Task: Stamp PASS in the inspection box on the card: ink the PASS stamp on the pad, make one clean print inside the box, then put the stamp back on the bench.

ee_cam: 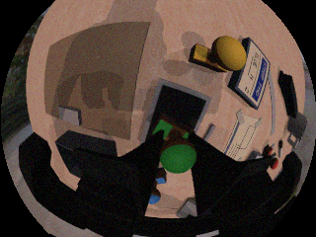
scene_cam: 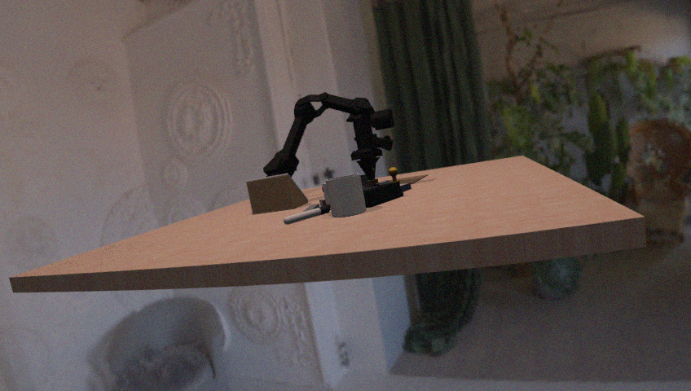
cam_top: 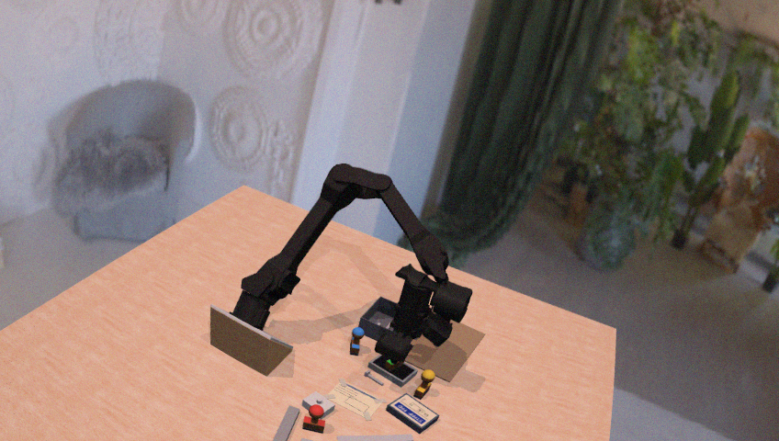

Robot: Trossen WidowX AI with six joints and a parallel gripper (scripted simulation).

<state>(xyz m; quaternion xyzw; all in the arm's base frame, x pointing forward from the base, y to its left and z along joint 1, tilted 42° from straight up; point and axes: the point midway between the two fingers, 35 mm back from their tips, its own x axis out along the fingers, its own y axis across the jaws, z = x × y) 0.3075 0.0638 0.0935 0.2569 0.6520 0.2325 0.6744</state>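
My gripper tip is right at the green-knobbed stamp. From my gripper tip the other things lie so: blue-knobbed stamp (100 mm behind, 20 mm to the left, 20 mm below); then dark flat pad (30 mm below); then yellow-knobbed stamp (80 mm ahead, 30 mm to the right, 20 mm below).
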